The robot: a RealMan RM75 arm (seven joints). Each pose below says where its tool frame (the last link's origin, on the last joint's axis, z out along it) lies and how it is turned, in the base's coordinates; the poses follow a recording.
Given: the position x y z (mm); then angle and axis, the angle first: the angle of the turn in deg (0 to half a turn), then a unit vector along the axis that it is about.
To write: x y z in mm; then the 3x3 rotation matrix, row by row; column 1 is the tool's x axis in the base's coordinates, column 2 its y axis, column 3 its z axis. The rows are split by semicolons. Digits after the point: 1 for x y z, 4 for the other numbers.
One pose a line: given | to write
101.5 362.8 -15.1 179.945 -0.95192 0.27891 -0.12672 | 101.5 362.8 -15.1; 0.8123 -0.5309 0.2415; -0.5311 -0.8444 -0.0698; 0.2410 -0.0716 -0.9679
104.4 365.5 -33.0 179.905 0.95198 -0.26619 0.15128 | 104.4 365.5 -33.0; 0.8125 -0.5071 0.2876; -0.5066 -0.8583 -0.0821; 0.2885 -0.0790 -0.9542
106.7 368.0 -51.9 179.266 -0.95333 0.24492 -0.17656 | 106.7 368.0 -51.9; 0.8177 -0.4647 0.3398; -0.4692 -0.8800 -0.0743; 0.3335 -0.0987 -0.9376
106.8 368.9 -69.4 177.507 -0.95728 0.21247 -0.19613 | 106.8 368.9 -69.4; 0.8329 -0.3981 0.3846; -0.4151 -0.9088 -0.0417; 0.3661 -0.1249 -0.9222
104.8 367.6 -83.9 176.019 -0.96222 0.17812 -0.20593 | 104.8 367.6 -83.9; 0.8519 -0.3281 0.4082; -0.3567 -0.9342 -0.0065; 0.3835 -0.1401 -0.9129
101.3 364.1 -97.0 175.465 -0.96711 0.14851 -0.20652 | 101.3 364.1 -97.0; 0.8708 -0.2705 0.4106; -0.3031 -0.9528 0.0152; 0.3871 -0.1377 -0.9117
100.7 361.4 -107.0 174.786 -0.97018 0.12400 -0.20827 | 100.7 361.4 -107.0; 0.8827 -0.2212 0.4146; -0.2590 -0.9652 0.0366; 0.3920 -0.1397 -0.9093
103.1 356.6 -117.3 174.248 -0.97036 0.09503 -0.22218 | 103.1 356.6 -117.3; 0.8835 -0.1617 0.4396; -0.2062 -0.9769 0.0551; 0.4206 -0.1394 -0.8965
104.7 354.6 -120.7 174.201 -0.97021 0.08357 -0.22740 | 104.7 354.6 -120.7; 0.8829 -0.1388 0.4486; -0.1847 -0.9810 0.0601; 0.4317 -0.1359 -0.8917
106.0 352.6 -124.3 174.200 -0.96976 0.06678 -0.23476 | 106.0 352.6 -124.3; 0.8812 -0.1055 0.4609; -0.1529 -0.9860 0.0667; 0.4474 -0.1293 -0.8849
